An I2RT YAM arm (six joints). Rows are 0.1 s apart.
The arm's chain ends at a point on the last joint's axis. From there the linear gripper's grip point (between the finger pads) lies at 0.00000 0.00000 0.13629 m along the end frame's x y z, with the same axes.
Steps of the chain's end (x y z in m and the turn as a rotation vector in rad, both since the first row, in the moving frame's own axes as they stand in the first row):
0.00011 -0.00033 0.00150 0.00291 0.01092 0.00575
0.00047 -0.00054 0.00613 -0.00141 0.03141 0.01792
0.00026 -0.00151 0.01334 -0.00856 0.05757 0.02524
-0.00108 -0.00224 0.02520 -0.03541 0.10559 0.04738
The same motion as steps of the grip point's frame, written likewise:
0.00160 -0.00072 0.00149 0.00291 0.01092 0.00575
0.00475 -0.00031 0.00606 -0.00141 0.03141 0.01792
0.00809 -0.00025 0.01311 -0.00856 0.05757 0.02524
0.01316 0.00291 0.02436 -0.03541 0.10559 0.04738

